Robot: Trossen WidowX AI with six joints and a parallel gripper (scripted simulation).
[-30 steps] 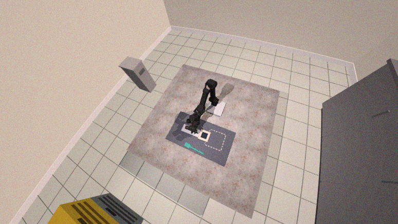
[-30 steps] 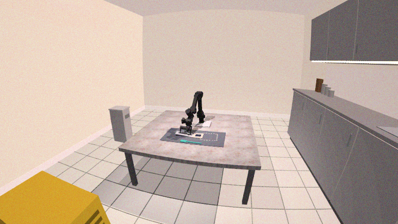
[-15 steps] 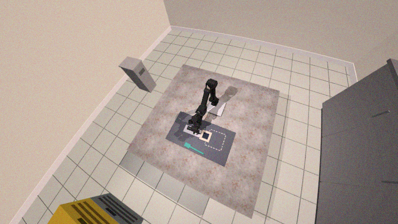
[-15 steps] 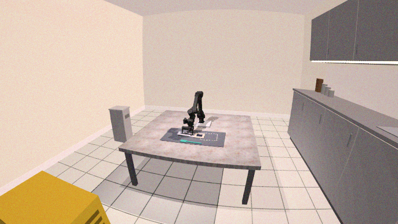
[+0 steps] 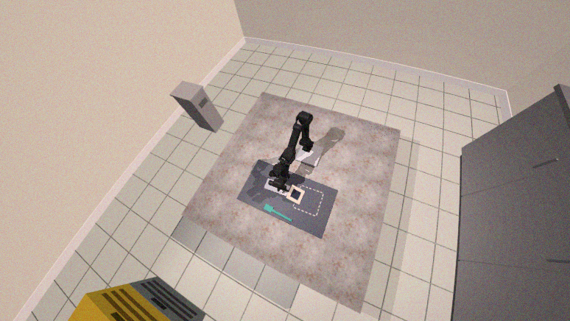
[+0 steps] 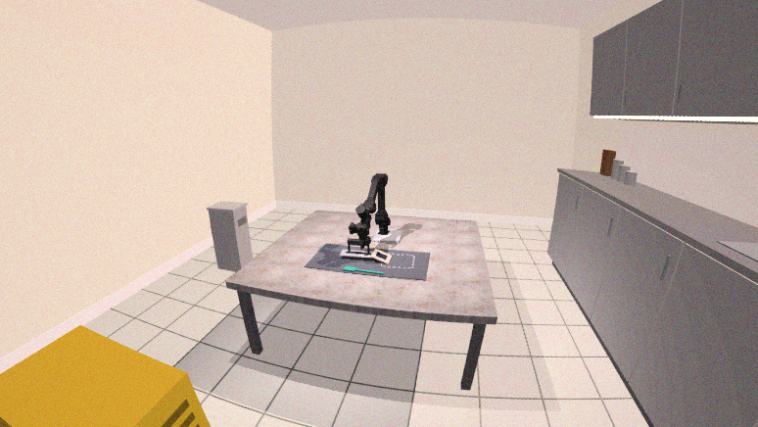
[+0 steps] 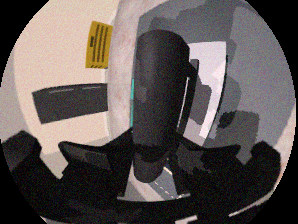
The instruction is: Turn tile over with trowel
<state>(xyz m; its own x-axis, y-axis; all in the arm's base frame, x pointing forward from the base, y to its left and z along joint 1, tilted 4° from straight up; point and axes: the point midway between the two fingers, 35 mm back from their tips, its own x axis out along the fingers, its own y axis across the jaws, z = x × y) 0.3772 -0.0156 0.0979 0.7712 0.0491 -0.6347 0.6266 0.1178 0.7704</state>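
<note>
Now: the teal trowel 130 mm ahead of my gripper tip, 70 mm below it and 30 mm to the left of it. Round my gripper tip: dark mat (90 mm below, 50 mm to the left, 10 mm behind); then tile (100 mm to the left, 50 mm below, 40 mm behind).
</note>
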